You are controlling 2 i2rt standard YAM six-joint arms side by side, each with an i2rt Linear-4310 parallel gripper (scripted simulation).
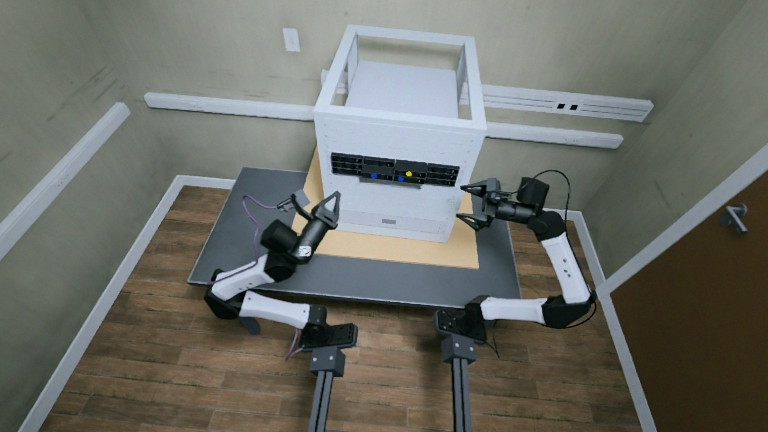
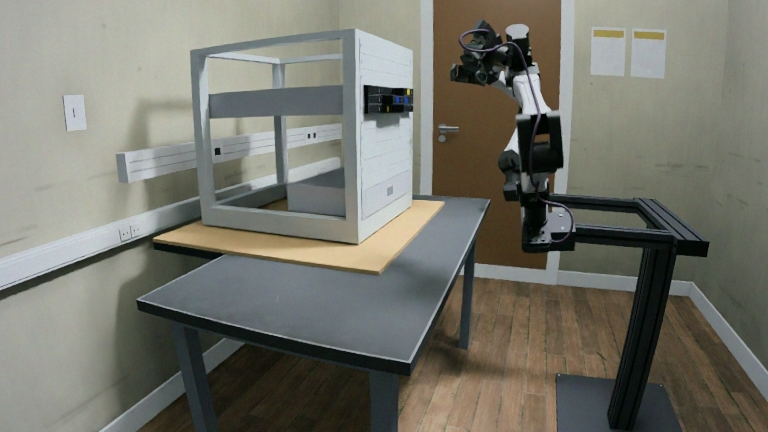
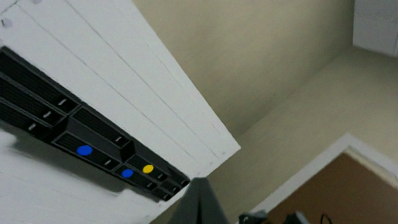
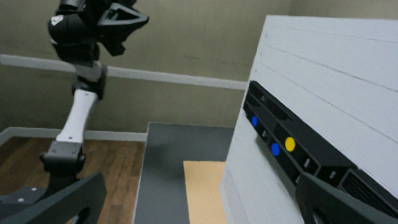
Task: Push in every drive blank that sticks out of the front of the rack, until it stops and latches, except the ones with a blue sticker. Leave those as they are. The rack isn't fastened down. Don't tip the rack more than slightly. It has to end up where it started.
white rack: image 1; image 2; image 3 116, 64; image 4 333, 83
same spot on white rack: (image 1: 427, 212) = (image 2: 403, 160)
